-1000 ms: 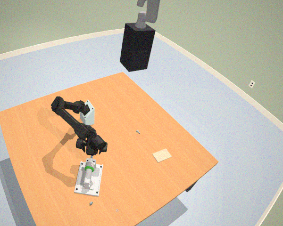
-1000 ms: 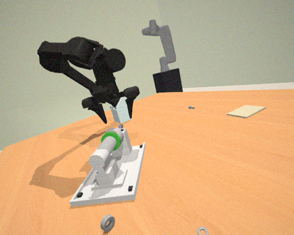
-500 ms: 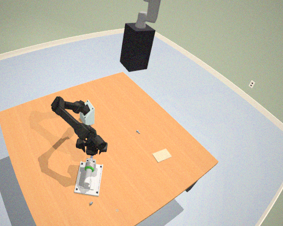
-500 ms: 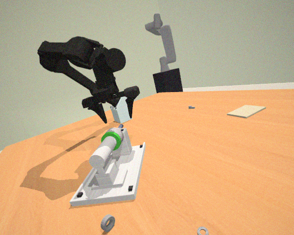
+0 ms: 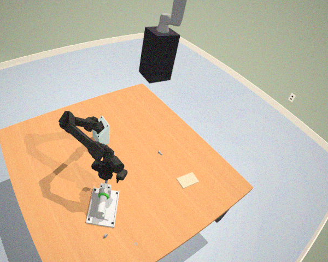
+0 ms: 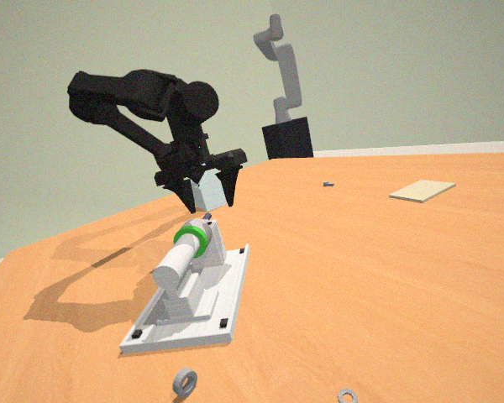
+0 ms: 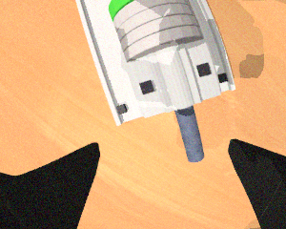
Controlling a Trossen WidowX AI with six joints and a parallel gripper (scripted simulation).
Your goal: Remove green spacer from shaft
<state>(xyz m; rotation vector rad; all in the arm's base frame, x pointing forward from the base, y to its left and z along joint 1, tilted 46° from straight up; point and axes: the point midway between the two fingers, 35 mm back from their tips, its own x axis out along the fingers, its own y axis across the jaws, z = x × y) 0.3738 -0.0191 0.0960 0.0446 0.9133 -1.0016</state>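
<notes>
The shaft lies 5 cm ahead of my gripper tip, 5 cm to the right of it and 2 cm below it. Also, from my gripper tip: grey bolt (13 cm behind, 41 cm to the left, 9 cm below); then green spacer (7 cm ahead, 7 cm to the right, 2 cm below); then flat beige tile (12 cm ahead, 46 cm to the left, 9 cm below).
</notes>
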